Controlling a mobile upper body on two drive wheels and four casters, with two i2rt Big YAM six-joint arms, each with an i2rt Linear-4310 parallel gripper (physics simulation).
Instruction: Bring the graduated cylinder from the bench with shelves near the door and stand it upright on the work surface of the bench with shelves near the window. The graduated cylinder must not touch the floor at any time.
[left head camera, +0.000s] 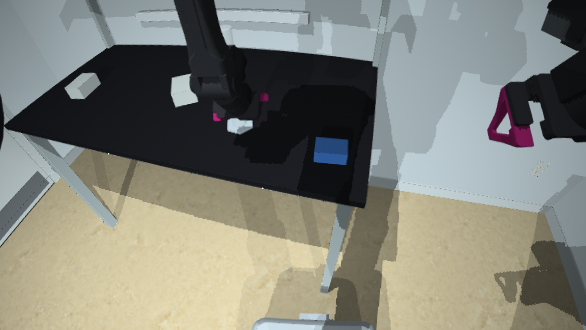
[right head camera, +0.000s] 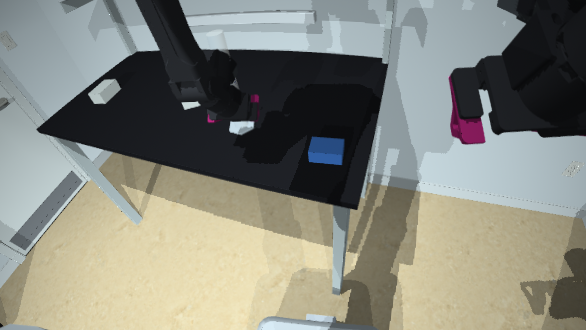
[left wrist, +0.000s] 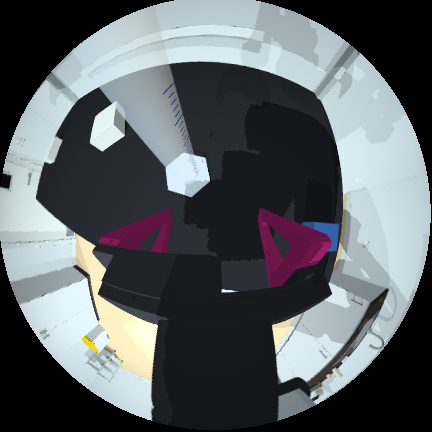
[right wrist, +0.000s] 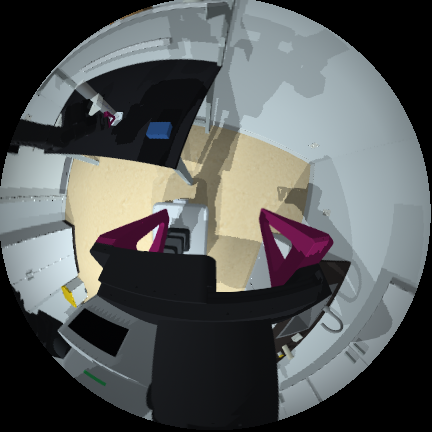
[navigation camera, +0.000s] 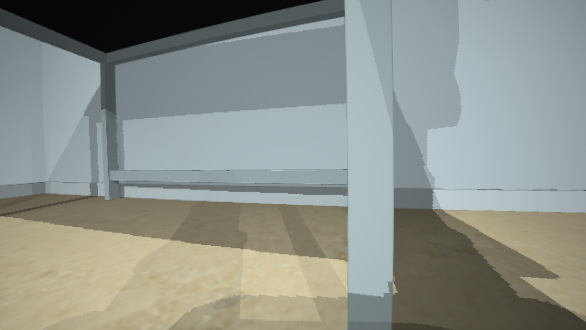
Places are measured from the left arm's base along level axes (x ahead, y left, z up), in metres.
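Where they show: left gripper, fingertip midpoint: (left head camera: 246, 113) (right head camera: 242, 114) (left wrist: 214, 213) (right wrist: 106, 119); right gripper, fingertip midpoint: (left head camera: 520, 132) (right head camera: 492, 127) (right wrist: 213, 213).
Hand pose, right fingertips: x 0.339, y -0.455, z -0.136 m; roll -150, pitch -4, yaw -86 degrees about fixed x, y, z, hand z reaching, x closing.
Things, the pixels of their centre, and the offset from my right fingertips. "spot": a spot on its surface instead. Level surfaces: height alone.
- black bench top, surface height: 0.360 m down
- blue block, body centre: (left wrist: 320, 236) (right head camera: 326, 150) (left head camera: 330, 150) (right wrist: 158, 129) 0.292 m ahead, 0.217 m left, 0.340 m down
- bench leg, surface spot: (navigation camera: 370, 150) spot: 0.172 m ahead, 0.175 m left, 1.039 m down
The graduated cylinder, a clear tube on a white hexagonal base (left head camera: 240, 126) (right head camera: 241, 127) (left wrist: 187, 175) (right wrist: 118, 118), stands upright on the black bench top (left head camera: 150, 125) (right head camera: 165, 135) (left wrist: 135, 200). My left arm hides much of the tube in both head views. My left gripper (left head camera: 240, 107) (right head camera: 233, 109) (left wrist: 214, 213) is open and empty over the bench, close to the cylinder. In the left wrist view the base lies beyond the fingertips, left of the middle of the gap. My right gripper (left head camera: 515, 137) (right head camera: 468, 132) (right wrist: 213, 213) is open and empty, off the bench's right side.
A blue block (left head camera: 331, 151) (right head camera: 326, 151) (left wrist: 327, 236) (right wrist: 159, 130) lies near the bench's right front corner. White blocks (left head camera: 82, 86) (left head camera: 182, 91) (left wrist: 108, 127) lie left of the cylinder. A bench leg (navigation camera: 370, 150) stands close ahead in the navigation view. A wall is behind the bench.
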